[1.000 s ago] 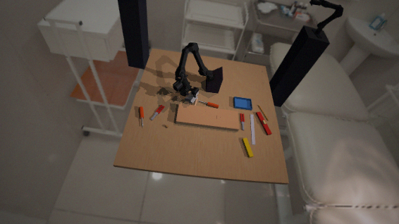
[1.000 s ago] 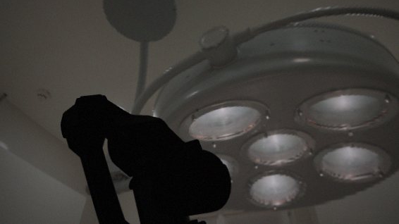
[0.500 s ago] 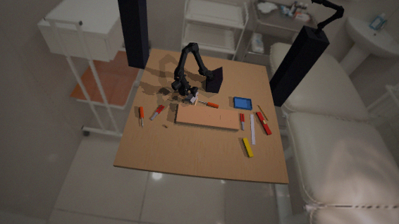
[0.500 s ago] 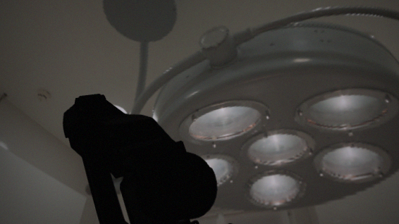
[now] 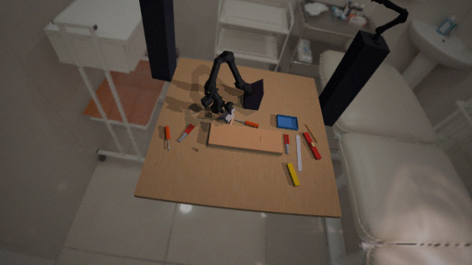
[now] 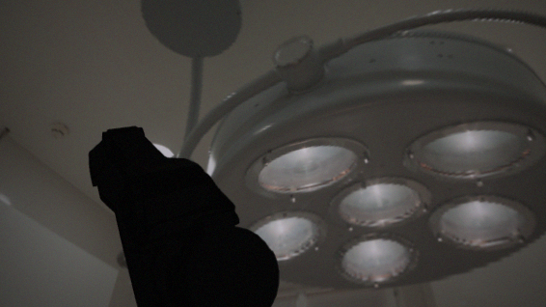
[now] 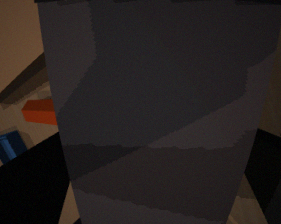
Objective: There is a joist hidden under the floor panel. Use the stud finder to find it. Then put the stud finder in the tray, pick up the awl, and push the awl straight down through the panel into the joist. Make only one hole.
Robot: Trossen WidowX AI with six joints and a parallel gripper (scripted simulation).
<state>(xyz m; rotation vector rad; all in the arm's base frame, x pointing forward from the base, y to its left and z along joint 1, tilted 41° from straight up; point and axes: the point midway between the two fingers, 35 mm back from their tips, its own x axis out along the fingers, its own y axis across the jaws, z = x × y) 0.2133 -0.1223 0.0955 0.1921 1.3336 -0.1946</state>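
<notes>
Right now my gripper tip is 30 mm past the brown-handled awl, 40 mm to the right of it and 60 mm above it. The rest, counted from my gripper tip: green light (20 mm behind, 30 mm to the left, 30 mm below); blue tray (100 mm behind, 470 mm to the left, 60 mm below); stud finder (10 mm behind, 20 mm to the left, 20 mm below).
</notes>
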